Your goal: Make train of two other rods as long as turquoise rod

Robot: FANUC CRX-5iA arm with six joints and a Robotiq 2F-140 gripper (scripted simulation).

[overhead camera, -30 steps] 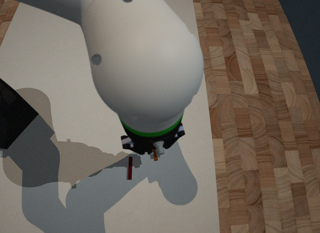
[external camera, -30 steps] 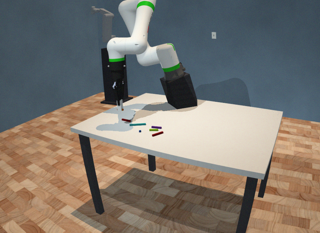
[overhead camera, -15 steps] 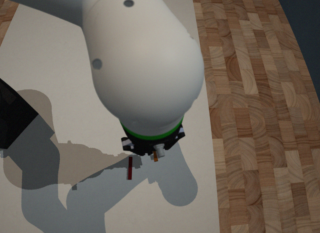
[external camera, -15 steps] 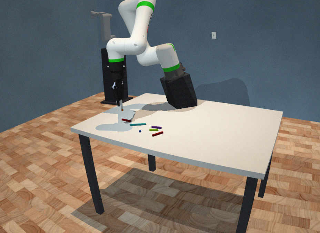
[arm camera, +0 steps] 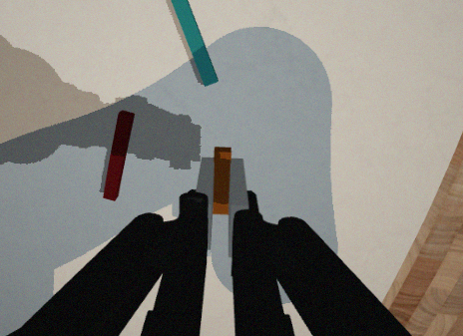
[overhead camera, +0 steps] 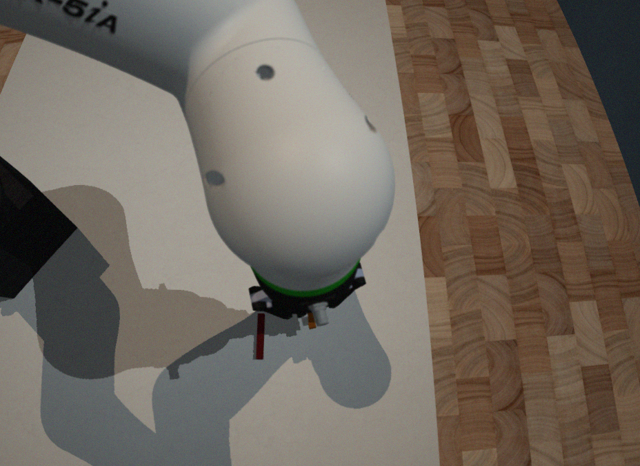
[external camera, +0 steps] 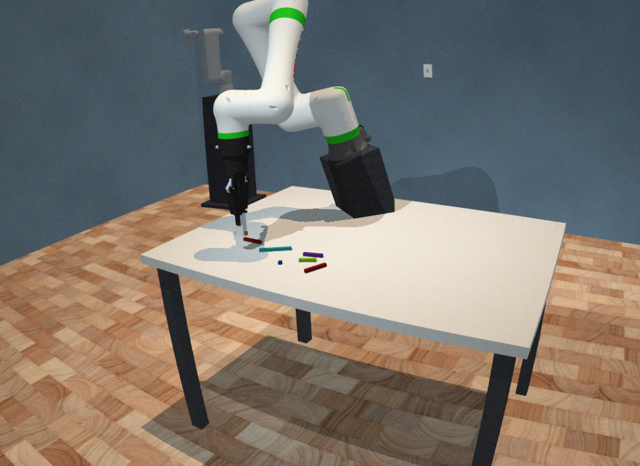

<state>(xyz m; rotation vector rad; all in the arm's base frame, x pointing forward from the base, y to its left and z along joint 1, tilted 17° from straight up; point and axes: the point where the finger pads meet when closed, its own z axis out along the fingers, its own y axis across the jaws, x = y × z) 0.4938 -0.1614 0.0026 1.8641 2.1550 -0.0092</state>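
The purple rod lies 220 mm to the left of my hand, 80 mm below it and 40 mm behind it. The rest, counted from my hand: small blue rod (160 mm to the left, 80 mm below, 40 mm ahead); then turquoise rod (90 mm to the left, 80 mm below, 40 mm behind); then orange rod (30 mm below).
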